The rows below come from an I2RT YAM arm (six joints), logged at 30 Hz.
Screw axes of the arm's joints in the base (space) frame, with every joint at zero. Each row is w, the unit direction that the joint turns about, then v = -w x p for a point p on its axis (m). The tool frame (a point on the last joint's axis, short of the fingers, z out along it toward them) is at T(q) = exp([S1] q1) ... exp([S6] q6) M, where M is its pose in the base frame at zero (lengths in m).
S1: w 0 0 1 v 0 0 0
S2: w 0 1 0 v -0.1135 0 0.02
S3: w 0 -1 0 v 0.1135 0 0.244
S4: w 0 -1 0 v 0.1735 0 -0.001
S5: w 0 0 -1 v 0 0.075 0
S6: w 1 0 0 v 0 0.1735 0
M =
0 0 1 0.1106
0 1 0 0
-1 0 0 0.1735
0 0 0 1
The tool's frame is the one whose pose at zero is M.
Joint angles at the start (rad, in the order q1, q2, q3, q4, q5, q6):
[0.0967 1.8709 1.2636 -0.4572 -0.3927 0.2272]
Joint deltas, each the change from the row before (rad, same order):
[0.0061 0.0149 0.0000 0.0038 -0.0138 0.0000]
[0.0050 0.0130 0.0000 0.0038 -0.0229 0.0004]
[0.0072 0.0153 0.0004 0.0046 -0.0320 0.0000]
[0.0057 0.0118 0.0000 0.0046 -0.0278 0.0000]
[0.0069 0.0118 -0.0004 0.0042 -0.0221 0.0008]
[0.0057 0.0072 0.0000 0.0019 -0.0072 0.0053]
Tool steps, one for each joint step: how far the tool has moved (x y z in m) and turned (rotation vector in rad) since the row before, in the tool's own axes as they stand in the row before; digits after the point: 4 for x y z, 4 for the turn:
[0.0016 0.0003 0.0057 -0.0135 0.0158 -0.0006]
[0.0014 0.0005 0.0049 -0.0223 0.0156 0.0001]
[0.0017 0.0011 0.0059 -0.0317 0.0197 -0.0013]
[0.0013 0.0009 0.0047 -0.0276 0.0154 -0.0012]
[0.0015 0.0009 0.0049 -0.0223 0.0154 -0.0008]
[0.0010 0.0008 0.0033 -0.0078 0.0092 0.0035]

